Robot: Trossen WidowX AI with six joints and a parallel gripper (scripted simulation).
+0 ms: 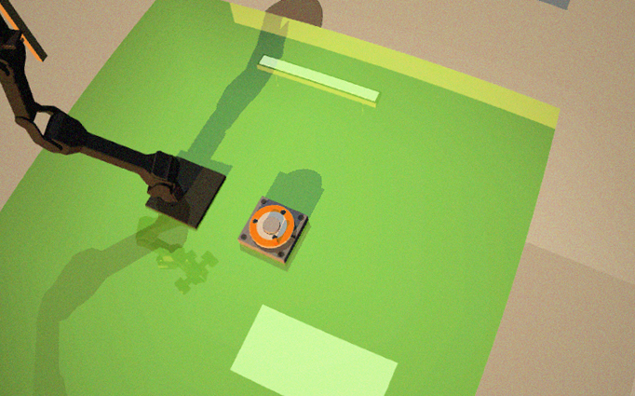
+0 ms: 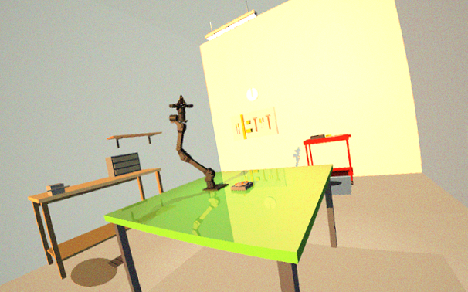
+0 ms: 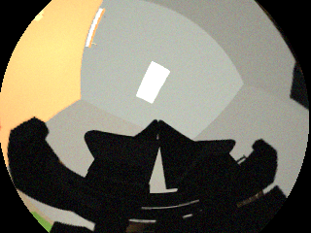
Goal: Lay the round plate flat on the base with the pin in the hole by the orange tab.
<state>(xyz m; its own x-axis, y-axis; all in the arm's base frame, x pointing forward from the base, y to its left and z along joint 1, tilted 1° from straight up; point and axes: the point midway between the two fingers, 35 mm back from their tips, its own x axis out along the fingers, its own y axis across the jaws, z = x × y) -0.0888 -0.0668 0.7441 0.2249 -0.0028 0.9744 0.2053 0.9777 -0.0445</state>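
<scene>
The round plate is 750 mm below my gripper tip, 390 mm ahead of it and 100 mm to the left of it. Also, from my gripper tip: base (760 mm below, 380 mm ahead, 110 mm to the left).
</scene>
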